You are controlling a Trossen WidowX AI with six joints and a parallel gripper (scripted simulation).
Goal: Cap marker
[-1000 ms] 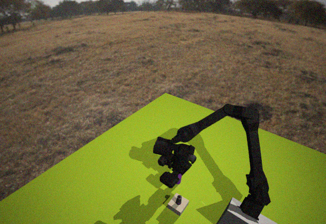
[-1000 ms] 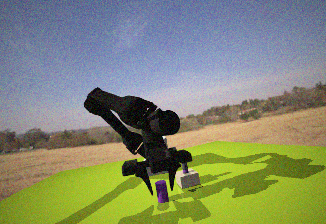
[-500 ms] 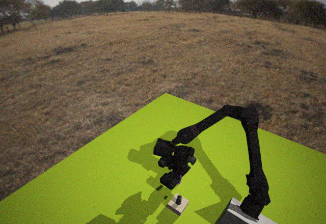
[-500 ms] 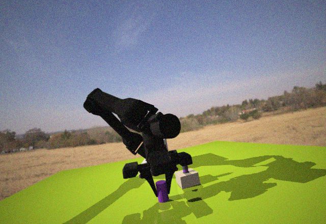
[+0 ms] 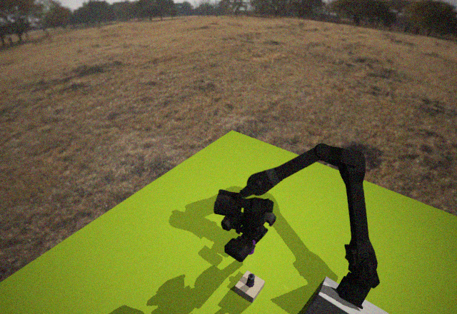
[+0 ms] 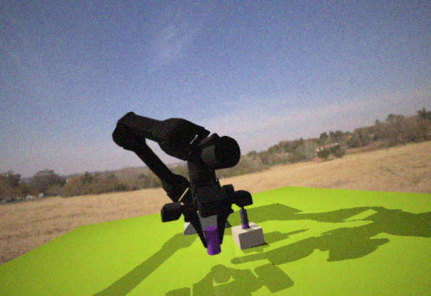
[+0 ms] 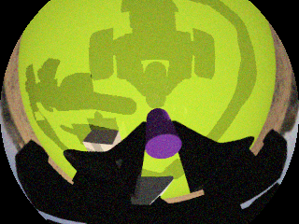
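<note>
The beige holder block is 100 mm to the left of my gripper tip, 60 mm behind it and 20 mm below it. From my gripper tip the other things lie so: purple marker cap: 10 mm above.
</note>
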